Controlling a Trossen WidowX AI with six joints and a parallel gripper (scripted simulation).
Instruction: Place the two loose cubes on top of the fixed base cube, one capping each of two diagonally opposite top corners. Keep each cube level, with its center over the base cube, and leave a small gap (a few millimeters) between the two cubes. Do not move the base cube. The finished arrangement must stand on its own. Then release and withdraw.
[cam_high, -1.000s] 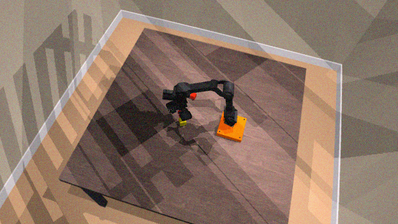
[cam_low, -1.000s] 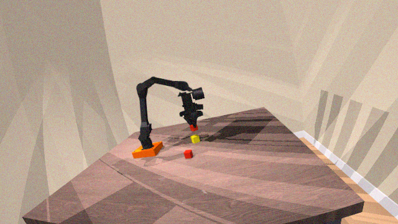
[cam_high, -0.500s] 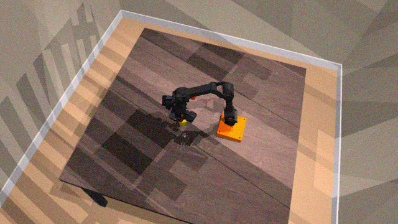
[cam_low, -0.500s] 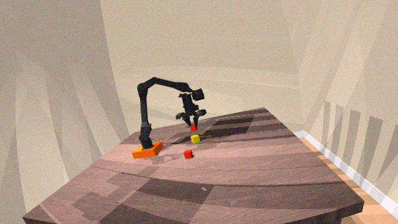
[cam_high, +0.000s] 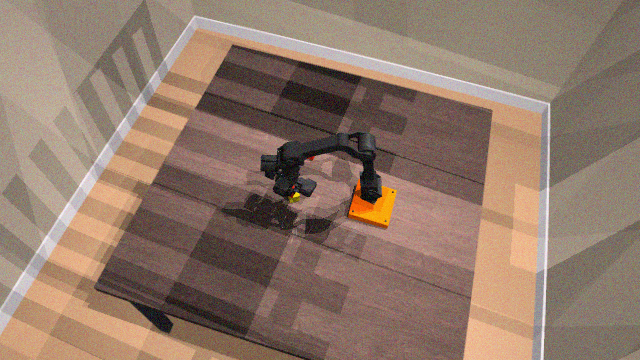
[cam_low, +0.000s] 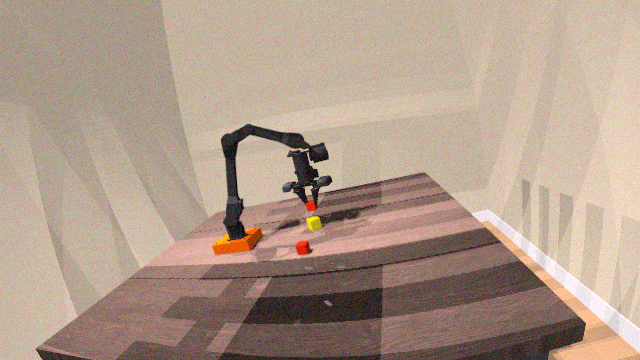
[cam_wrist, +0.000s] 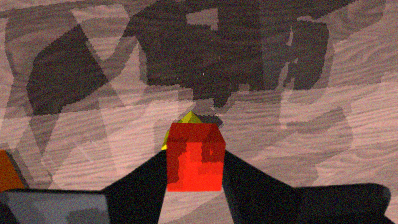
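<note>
Right now my gripper tip is 70 mm above the yellow cube and 20 mm to the left of it.
</note>
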